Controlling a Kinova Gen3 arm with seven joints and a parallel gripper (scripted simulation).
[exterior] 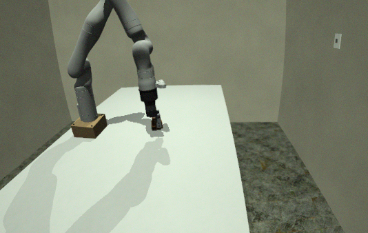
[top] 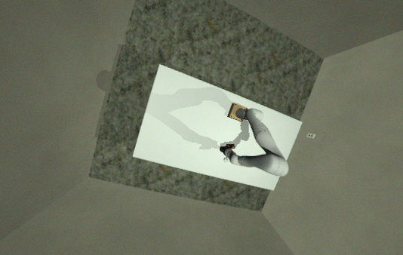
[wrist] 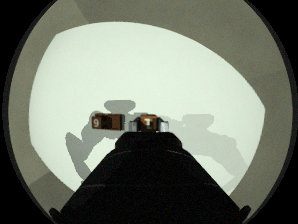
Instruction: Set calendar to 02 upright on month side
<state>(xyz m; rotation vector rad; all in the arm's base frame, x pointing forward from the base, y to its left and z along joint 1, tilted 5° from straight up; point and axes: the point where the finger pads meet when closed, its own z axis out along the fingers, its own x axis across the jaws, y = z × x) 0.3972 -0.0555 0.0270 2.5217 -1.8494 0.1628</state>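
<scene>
Now: hand 4 cm past the brown tray, 11 cm to the right of it and 7 cm above it. The rest, counted from my hand: brown calendar cube: 1 cm below.
</scene>
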